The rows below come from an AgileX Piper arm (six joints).
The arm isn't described. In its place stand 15 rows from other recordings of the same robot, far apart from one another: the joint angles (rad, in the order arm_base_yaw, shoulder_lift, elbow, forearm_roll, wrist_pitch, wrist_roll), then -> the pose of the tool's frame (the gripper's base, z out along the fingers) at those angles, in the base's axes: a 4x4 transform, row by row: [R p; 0 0 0 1], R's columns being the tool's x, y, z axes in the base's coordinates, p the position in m.
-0.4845, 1.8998, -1.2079, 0.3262, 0.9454, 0.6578 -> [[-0.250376 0.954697 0.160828 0.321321], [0.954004 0.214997 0.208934 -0.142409], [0.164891 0.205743 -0.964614 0.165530], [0 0 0 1]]
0.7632, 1.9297, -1.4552, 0.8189, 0.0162, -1.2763 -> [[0.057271 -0.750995 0.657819 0.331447], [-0.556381 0.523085 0.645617 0.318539], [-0.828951 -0.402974 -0.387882 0.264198], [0 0 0 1]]
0.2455, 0.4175, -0.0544, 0.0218, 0.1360, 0.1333 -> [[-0.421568 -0.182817 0.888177 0.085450], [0.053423 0.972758 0.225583 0.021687], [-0.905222 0.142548 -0.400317 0.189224], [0 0 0 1]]
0.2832, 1.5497, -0.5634, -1.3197, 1.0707, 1.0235 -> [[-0.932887 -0.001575 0.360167 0.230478], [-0.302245 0.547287 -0.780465 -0.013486], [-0.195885 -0.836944 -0.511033 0.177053], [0 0 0 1]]
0.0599, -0.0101, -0.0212, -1.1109, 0.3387, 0.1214 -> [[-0.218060 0.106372 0.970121 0.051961], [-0.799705 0.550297 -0.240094 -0.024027], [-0.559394 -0.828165 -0.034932 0.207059], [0 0 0 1]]
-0.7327, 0.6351, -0.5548, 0.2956, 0.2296, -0.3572 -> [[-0.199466 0.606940 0.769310 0.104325], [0.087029 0.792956 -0.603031 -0.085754], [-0.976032 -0.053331 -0.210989 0.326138], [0 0 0 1]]
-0.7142, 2.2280, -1.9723, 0.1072, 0.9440, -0.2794 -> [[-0.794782 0.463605 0.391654 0.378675], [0.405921 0.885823 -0.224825 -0.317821], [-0.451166 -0.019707 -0.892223 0.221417], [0 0 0 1]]
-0.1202, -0.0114, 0.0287, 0.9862, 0.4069, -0.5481 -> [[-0.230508 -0.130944 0.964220 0.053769], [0.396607 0.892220 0.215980 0.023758], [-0.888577 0.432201 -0.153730 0.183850], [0 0 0 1]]
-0.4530, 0.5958, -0.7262, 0.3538, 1.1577, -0.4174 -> [[-0.751749 0.042176 0.658100 0.085078], [0.084396 0.995900 0.032580 -0.009297], [-0.654027 0.080033 -0.752226 0.320586], [0 0 0 1]]
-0.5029, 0.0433, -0.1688, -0.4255, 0.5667, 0.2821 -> [[-0.322843 0.630120 0.706202 0.029210], [0.085218 0.762479 -0.641376 -0.039083], [-0.942608 -0.146883 -0.299858 0.220940], [0 0 0 1]]
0.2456, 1.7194, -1.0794, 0.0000, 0.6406, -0.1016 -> [[-0.872419 -0.333343 0.357446 0.328325], [-0.323244 0.942065 0.089598 0.082298], [-0.366604 -0.037376 -0.929626 0.199025], [0 0 0 1]]
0.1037, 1.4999, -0.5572, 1.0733, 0.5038, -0.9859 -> [[-0.900058 -0.253601 0.354376 0.230740], [-0.066520 0.883644 0.463410 0.062828], [-0.430663 0.393523 -0.812200 0.158646], [0 0 0 1]]
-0.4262, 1.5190, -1.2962, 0.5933, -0.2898, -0.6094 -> [[0.077259 0.555861 0.827677 0.326049], [-0.073754 0.831070 -0.551255 -0.164003], [-0.994279 -0.018455 0.105205 0.404482], [0 0 0 1]]
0.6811, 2.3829, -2.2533, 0.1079, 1.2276, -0.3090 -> [[-0.539243 -0.825526 0.166505 0.390364], [-0.781780 0.564215 0.265485 0.328262], [-0.313109 0.012991 -0.949628 0.214180], [0 0 0 1]]
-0.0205, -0.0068, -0.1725, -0.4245, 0.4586, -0.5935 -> [[-0.252979 -0.017319 0.967317 0.041486], [-0.810765 0.549340 -0.202201 -0.017446], [-0.527884 -0.835419 -0.153013 0.233017], [0 0 0 1]]
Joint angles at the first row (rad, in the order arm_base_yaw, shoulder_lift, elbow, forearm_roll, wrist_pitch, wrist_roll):
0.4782 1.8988 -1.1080 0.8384 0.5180 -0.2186
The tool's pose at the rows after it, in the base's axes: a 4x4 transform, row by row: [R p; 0 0 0 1], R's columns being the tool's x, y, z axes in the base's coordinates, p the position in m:
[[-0.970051 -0.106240 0.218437 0.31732], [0.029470 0.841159 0.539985 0.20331], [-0.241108 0.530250 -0.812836 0.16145], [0 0 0 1]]
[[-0.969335 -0.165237 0.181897 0.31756], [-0.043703 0.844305 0.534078 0.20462], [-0.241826 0.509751 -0.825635 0.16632], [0 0 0 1]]
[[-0.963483 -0.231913 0.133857 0.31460], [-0.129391 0.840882 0.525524 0.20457], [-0.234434 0.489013 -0.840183 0.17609], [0 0 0 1]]
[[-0.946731 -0.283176 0.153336 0.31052], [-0.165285 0.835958 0.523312 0.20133], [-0.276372 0.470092 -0.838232 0.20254], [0 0 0 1]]
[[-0.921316 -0.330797 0.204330 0.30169], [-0.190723 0.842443 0.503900 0.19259], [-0.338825 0.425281 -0.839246 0.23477], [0 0 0 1]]
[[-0.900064 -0.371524 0.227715 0.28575], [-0.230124 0.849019 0.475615 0.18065], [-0.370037 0.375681 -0.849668 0.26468], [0 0 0 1]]
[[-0.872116 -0.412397 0.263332 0.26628], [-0.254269 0.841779 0.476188 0.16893], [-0.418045 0.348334 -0.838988 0.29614], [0 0 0 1]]
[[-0.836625 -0.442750 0.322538 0.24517], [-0.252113 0.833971 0.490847 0.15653], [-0.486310 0.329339 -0.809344 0.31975], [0 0 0 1]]
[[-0.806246 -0.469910 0.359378 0.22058], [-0.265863 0.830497 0.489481 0.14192], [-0.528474 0.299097 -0.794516 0.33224], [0 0 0 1]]
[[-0.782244 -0.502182 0.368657 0.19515], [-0.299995 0.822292 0.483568 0.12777], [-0.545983 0.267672 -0.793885 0.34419], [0 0 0 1]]
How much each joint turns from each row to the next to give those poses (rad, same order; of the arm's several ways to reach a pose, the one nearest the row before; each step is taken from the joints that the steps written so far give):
0.0000 0.0000 -0.0144 -0.0076 0.0208 0.0000
0.0000 0.0000 -0.0288 -0.0602 0.0563 -0.0003
0.0000 -0.0158 -0.0268 -0.0656 0.0799 0.0000
0.0000 -0.0638 -0.0213 -0.0662 0.0471 0.0302
0.0000 -0.0929 -0.0084 -0.0989 0.0357 0.0538
0.0000 -0.0999 0.0000 -0.0953 0.0725 0.0471
0.0000 -0.1086 0.0023 -0.0463 0.0604 0.0143
0.0000 -0.1117 0.0316 -0.0218 0.0064 0.0007
0.0000 -0.1124 0.0573 -0.0286 0.0131 -0.0055
0.0000 -0.1038 0.0340 -0.0275 0.0592 -0.0101

